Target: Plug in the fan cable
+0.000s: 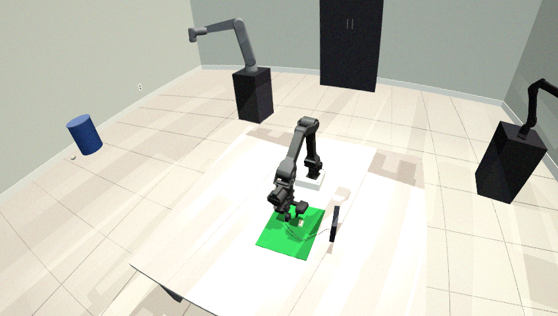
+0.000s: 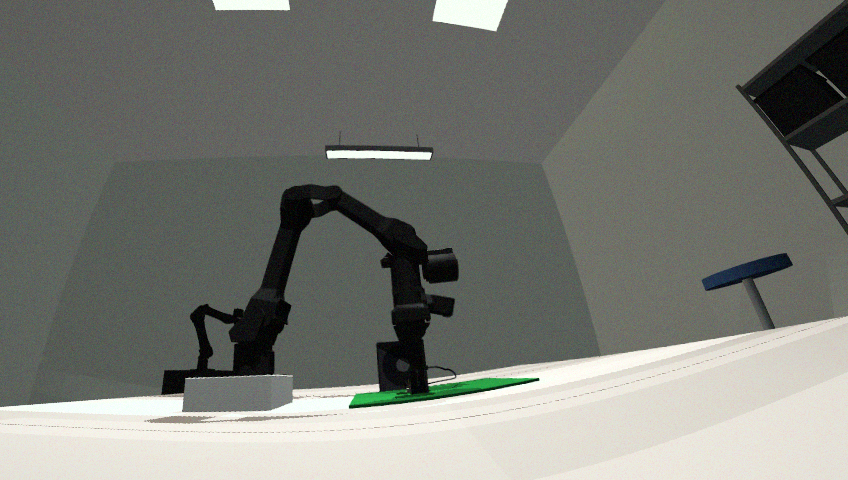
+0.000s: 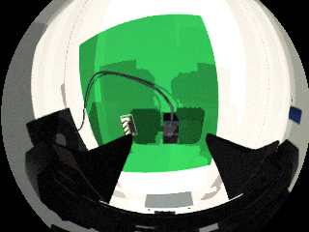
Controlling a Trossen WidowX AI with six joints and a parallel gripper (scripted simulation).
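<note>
Now: gripper tip 30 mm above the black plug. Also, from my gripper tip: fan: 30 mm behind, 210 mm to the left, 10 mm above; white four-pin header: 70 mm to the left, 50 mm below; green board: 30 mm ahead, 40 mm to the left, 60 mm below.
</note>
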